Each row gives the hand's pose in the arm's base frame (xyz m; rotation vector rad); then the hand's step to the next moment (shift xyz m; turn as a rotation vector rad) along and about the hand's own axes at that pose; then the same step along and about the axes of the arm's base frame.
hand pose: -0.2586 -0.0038 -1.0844 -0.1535 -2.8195 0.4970
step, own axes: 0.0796 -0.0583 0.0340 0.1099 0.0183 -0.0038
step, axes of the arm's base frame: -0.0891 -0.0534 0.0094 -0.1031 0.0349 0.0243
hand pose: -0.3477 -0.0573 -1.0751 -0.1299 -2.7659 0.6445
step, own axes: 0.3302 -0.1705 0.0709 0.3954 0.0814 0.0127
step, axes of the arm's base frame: -0.3394 -0.1316 0.1030 -0.3785 0.1283 0.0581
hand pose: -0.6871 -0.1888 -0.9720 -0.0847 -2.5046 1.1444
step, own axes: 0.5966 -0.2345 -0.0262 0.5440 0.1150 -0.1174
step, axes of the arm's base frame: -0.5177 -0.0118 0.3787 -0.4715 0.2751 0.1578
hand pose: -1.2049 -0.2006 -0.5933 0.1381 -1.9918 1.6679
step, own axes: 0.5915 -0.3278 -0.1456 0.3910 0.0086 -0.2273
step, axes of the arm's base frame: -0.3233 0.2113 0.5739 -0.2617 0.3148 0.1924
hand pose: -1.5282 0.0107 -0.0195 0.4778 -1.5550 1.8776
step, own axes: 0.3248 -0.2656 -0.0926 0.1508 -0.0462 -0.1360
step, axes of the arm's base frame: -0.0444 0.1931 0.3812 -0.0615 0.1725 0.0992
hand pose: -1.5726 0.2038 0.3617 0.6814 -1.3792 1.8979
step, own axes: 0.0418 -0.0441 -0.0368 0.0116 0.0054 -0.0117
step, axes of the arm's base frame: 0.0073 0.0533 0.0464 -0.0117 0.0126 0.0019
